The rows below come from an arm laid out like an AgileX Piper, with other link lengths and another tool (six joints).
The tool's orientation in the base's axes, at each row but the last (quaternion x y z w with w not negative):
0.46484, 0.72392, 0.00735, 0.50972
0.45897, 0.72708, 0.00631, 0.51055
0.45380, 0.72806, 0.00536, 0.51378
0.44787, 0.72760, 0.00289, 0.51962
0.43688, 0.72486, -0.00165, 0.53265
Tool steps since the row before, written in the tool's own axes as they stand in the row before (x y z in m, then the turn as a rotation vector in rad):
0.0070, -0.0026, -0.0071, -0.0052, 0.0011, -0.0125
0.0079, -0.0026, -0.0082, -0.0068, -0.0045, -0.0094
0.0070, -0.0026, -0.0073, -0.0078, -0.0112, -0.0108
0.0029, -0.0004, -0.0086, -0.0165, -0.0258, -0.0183
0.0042, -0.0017, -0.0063, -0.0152, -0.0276, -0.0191
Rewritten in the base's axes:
-0.0074, 0.0066, -0.0030, -0.0083, 0.0029, 0.0103
-0.0083, 0.0076, -0.0031, -0.0096, -0.0029, 0.0074
-0.0076, 0.0065, -0.0030, -0.0150, -0.0068, 0.0056
-0.0070, 0.0056, 0.0016, -0.0297, -0.0178, 0.0087
-0.0061, 0.0045, -0.0013, -0.0315, -0.0177, 0.0072

